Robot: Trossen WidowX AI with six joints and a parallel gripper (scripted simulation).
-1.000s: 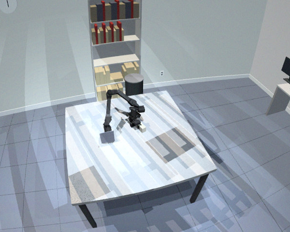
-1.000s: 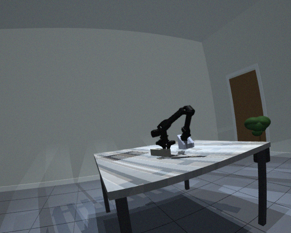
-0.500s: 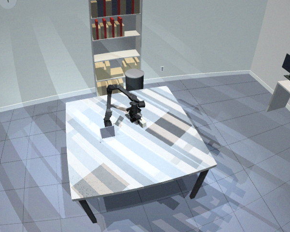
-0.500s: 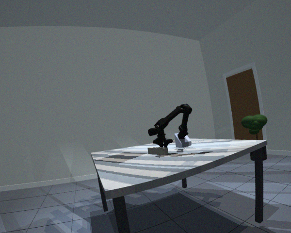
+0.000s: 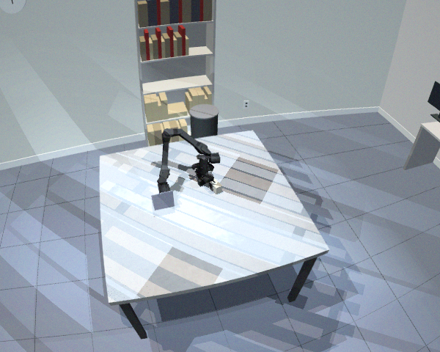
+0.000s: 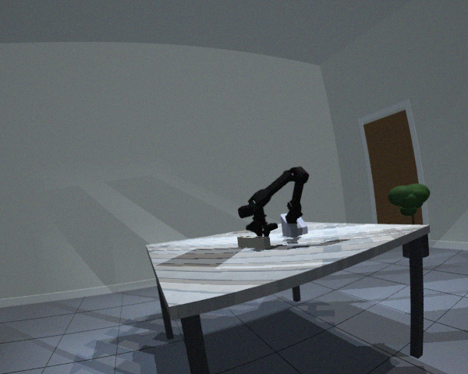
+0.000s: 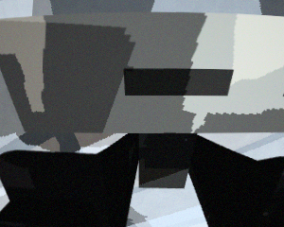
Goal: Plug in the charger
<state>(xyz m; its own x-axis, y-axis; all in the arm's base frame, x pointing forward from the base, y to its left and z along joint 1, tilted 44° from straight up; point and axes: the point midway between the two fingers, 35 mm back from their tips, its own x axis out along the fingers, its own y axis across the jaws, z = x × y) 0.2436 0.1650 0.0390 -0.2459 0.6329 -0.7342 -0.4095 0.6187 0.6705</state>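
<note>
Now: the black two-prong charger 20 mm ahead of my gripper tip, 10 mm to the left of it and 10 mm above it.
</note>
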